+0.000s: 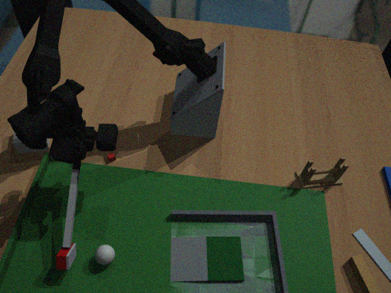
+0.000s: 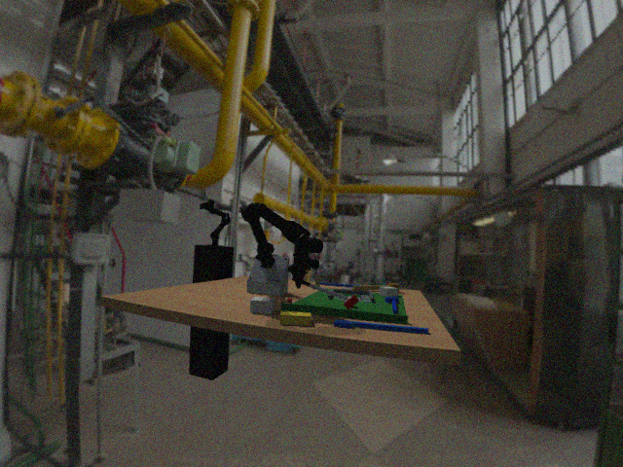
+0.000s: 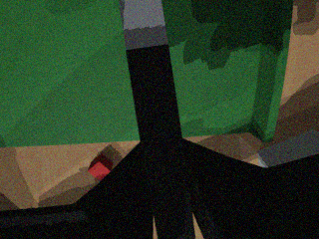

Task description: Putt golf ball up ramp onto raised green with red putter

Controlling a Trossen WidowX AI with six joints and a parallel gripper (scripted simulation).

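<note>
Right now my gripper tip is 70 mm above the small red cube, 60 mm past it and 50 mm to the right of it. The rest, counted from my gripper tip: white golf ball 210 mm ahead, 100 mm to the left, 50 mm below; then green mat 250 mm to the left, 210 mm ahead, 70 mm below; then red putter 120 mm ahead, 20 mm to the left, 10 mm below.
</note>
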